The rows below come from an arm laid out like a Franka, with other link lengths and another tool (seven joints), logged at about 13 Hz.
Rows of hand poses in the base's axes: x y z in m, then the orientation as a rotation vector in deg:
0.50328, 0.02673, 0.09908, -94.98, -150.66, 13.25
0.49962, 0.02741, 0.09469, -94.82, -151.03, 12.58
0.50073, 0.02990, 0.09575, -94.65, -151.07, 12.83
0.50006, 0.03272, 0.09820, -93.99, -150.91, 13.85
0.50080, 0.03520, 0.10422, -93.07, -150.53, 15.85
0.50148, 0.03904, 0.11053, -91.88, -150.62, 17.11
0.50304, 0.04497, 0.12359, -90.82, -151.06, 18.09
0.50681, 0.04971, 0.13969, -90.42, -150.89, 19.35
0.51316, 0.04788, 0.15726, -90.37, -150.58, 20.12
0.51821, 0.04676, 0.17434, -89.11, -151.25, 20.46
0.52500, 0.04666, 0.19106, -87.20, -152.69, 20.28
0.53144, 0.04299, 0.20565, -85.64, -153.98, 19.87
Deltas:
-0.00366, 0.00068, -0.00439, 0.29, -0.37, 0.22
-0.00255, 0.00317, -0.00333, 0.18, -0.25, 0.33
-0.00322, 0.00599, -0.00088, -0.16, 0.47, 0.61
-0.00248, 0.00847, 0.00514, -0.93, 1.74, 0.95
-0.00180, 0.01231, 0.01145, -1.38, 2.59, 1.61
-0.00024, 0.01824, 0.02451, -1.85, 3.04, 2.34
0.00353, 0.02298, 0.04061, -2.43, 3.68, 2.50
0.00988, 0.02115, 0.05818, -2.76, 4.12, 2.41
0.01493, 0.02003, 0.07526, -2.89, 4.32, 3.33
0.02172, 0.01993, 0.09198, -2.84, 4.11, 4.89
0.02816, 0.01626, 0.10657, -2.70, 3.77, 6.19

